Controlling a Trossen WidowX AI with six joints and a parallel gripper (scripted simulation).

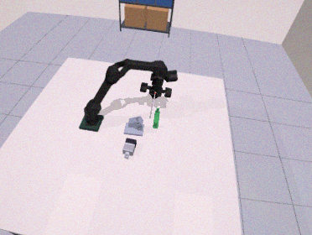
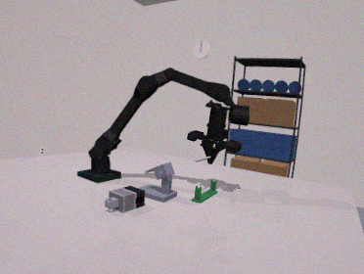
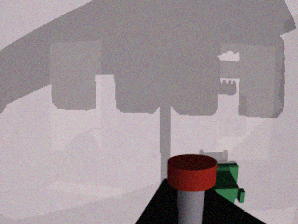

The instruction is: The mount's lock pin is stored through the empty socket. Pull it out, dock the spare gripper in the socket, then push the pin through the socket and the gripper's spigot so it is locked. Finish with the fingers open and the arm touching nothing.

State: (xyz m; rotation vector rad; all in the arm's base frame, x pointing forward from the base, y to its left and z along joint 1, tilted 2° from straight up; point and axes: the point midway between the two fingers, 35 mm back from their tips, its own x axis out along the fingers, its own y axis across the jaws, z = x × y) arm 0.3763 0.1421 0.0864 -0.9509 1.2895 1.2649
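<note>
Now: gripper tip 20 mm short of the green cradle, 100 mm to the left of it and 70 mm above it. Round my gripper tip: grey mount 100 mm behind, 180 mm to the right, 40 mm below; spare gripper 140 mm behind, 330 mm to the right, 70 mm below.
</note>
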